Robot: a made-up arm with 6 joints.
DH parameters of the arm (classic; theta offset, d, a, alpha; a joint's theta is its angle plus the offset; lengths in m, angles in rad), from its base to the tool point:
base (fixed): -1.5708 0.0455 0 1.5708
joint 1: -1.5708 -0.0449 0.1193 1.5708
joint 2: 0 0.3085 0.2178 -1.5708
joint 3: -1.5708 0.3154 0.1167 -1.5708
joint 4: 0 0.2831 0.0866 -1.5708
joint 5: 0 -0.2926 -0.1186 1.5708
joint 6: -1.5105 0 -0.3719 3.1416
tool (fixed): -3.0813 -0.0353 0 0
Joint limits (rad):
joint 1: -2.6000..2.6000
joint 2: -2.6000..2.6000
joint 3: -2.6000..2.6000
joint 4: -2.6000..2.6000
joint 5: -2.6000..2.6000
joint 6: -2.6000..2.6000
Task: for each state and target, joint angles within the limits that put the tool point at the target. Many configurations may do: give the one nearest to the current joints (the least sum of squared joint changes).
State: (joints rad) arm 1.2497 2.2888 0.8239 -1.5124 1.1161 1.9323
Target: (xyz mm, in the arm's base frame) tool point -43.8 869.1 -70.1
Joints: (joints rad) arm 1.8757 2.5591 0.3128 -1.2662 1.3971 1.7535
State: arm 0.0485 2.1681 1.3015 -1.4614 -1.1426 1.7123
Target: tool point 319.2 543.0 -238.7
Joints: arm 0.6815 2.3893 2.0227 -1.4487 -1.4437 1.9578
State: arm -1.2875 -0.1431 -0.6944 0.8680 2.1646 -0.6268
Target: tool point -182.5 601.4 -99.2
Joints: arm -0.3438 -0.2834 -1.0250 1.0081 2.0192 -0.8278
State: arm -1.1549 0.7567 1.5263 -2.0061 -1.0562 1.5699
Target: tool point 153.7 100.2 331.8
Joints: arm -1.3113 0.9490 1.5128 -1.7998 -0.9208 2.2181
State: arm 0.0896 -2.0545 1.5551 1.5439 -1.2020 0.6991
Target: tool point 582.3 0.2 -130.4
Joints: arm 0.5362 -2.5291 1.5852 1.6679 -0.4370 0.2455
